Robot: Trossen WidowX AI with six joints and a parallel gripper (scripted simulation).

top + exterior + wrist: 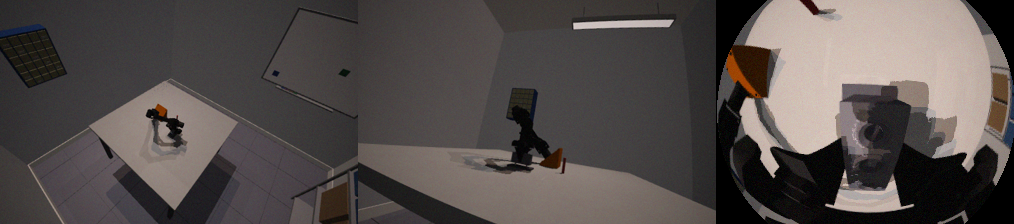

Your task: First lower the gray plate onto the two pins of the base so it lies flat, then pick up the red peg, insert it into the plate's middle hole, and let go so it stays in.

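The dark block is 30 mm above my gripper tip. The rest, counted from my gripper tip: red peg (110 mm behind, 200 mm to the left, 10 mm above).
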